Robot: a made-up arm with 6 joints. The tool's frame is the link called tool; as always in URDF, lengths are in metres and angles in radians. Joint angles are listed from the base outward.
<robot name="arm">
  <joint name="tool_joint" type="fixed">
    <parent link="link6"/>
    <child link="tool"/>
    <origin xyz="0.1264 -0.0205 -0.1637" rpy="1.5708 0 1.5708"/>
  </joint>
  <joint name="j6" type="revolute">
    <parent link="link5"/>
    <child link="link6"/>
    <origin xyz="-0.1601 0.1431 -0.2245" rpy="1.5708 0 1.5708"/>
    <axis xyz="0 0 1"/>
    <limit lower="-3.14" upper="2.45"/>
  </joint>
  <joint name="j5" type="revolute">
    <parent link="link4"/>
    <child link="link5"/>
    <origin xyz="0.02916 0.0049 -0.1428" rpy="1.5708 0 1.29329"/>
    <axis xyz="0 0 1"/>
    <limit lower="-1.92" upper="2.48"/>
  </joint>
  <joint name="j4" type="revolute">
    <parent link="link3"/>
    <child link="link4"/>
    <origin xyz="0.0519 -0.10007 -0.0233" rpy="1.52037 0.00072 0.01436"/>
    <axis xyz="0 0 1"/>
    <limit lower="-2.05" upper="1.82"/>
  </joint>
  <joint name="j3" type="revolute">
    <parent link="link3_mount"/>
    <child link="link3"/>
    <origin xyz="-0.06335 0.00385 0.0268" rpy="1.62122 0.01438 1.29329"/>
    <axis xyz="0 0 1"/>
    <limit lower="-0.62" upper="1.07"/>
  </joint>
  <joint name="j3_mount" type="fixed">
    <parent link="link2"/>
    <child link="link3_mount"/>
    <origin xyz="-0.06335 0.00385 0.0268" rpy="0 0 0"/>
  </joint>
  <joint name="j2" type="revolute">
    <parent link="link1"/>
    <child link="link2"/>
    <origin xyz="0.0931 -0.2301 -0.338" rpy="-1.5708 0 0"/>
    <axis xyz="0 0 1"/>
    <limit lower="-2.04" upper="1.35"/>
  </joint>
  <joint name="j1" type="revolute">
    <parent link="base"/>
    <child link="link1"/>
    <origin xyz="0.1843 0.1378 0.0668" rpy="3.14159 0 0"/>
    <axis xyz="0 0 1"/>
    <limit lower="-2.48" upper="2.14"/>
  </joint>
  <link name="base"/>
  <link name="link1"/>
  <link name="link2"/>
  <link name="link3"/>
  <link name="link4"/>
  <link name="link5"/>
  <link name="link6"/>
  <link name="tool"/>
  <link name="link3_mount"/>
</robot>
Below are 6 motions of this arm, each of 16 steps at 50 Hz.
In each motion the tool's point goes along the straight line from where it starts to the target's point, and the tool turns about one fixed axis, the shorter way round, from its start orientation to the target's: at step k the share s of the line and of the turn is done. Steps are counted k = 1, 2, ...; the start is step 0. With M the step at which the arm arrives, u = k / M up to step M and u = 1 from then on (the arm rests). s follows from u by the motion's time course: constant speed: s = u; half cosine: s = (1 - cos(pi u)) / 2; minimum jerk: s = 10 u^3 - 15 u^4 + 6 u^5.
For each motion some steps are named. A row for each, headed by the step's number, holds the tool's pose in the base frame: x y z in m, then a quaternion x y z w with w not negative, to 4 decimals.
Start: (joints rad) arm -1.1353 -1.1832 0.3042 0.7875 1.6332 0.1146
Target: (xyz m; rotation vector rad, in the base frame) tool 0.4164 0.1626 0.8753 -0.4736 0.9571 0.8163
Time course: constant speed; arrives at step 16
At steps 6, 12, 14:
6: 0.3496 0.0388 0.8570 -0.1241 0.3314 0.3880 0.8510
12: 0.3897 0.1131 0.8680 -0.1818 0.3998 0.3833 0.8125
14: 0.4030 0.1378 0.8716 -0.2007 0.4218 0.3809 0.7979

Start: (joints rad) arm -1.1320 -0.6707 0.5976 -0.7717 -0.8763 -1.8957
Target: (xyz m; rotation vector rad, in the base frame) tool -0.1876 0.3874 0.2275 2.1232 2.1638 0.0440
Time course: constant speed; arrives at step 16
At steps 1, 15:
1: -0.2487 0.4152 0.3202 -0.7657 -0.6297 0.1191 0.0552
15: -0.1917 0.3893 0.2337 0.7046 0.7080 0.0055 0.0475

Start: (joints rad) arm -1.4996 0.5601 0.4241 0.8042 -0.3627 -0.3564
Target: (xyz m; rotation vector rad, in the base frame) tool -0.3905 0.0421 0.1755 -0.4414 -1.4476 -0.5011
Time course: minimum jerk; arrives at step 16
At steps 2, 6, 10, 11, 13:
2: -0.3288 -0.1788 0.3124 -0.1944 -0.6931 0.0508 0.6922
6: -0.3450 -0.1206 0.2763 -0.1969 -0.6868 -0.0223 0.6993
10: -0.3732 -0.0197 0.2138 -0.1986 -0.6671 -0.1486 0.7025
11: -0.3792 0.0017 0.2005 -0.1985 -0.6615 -0.1751 0.7017
13: -0.3874 0.0312 0.1823 -0.1982 -0.6529 -0.2114 0.6998

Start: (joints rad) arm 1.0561 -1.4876 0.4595 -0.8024 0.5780 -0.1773
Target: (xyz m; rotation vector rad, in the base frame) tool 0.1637 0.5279 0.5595 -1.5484 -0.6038 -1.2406
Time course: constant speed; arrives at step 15
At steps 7, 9, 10, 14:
7: 0.2710 0.5421 0.5913 -0.6581 -0.1184 -0.5709 0.4764
9: 0.2442 0.5385 0.5834 -0.6556 -0.1518 -0.5580 0.4855
10: 0.2308 0.5368 0.5794 -0.6540 -0.1684 -0.5513 0.4898
14: 0.1771 0.5297 0.5635 -0.6454 -0.2343 -0.5226 0.5054

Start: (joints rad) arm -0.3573 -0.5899 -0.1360 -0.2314 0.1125 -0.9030
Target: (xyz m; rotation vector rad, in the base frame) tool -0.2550 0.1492 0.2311 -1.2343 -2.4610 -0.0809
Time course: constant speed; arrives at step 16
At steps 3, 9, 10, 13, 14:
3: -0.2857 0.2102 0.3285 -0.4952 -0.8090 -0.0021 0.3166
9: -0.2715 0.1821 0.2836 -0.4710 -0.8428 -0.0145 0.2600
10: -0.2692 0.1774 0.2761 -0.4667 -0.8480 -0.0166 0.2505
13: -0.2621 0.1633 0.2536 -0.4535 -0.8630 -0.0227 0.2216
14: -0.2597 0.1586 0.2461 -0.4490 -0.8677 -0.0247 0.2119

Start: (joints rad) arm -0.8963 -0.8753 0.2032 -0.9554 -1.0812 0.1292
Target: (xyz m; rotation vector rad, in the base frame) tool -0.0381 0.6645 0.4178 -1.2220 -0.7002 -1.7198
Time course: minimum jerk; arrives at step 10
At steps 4, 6, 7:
4: -0.0659 0.6525 0.3974 -0.5149 -0.3210 -0.6557 0.4493
6: -0.0510 0.6589 0.4083 -0.5033 -0.3005 -0.6762 0.4463
7: -0.0447 0.6616 0.4129 -0.4982 -0.2917 -0.6847 0.4449

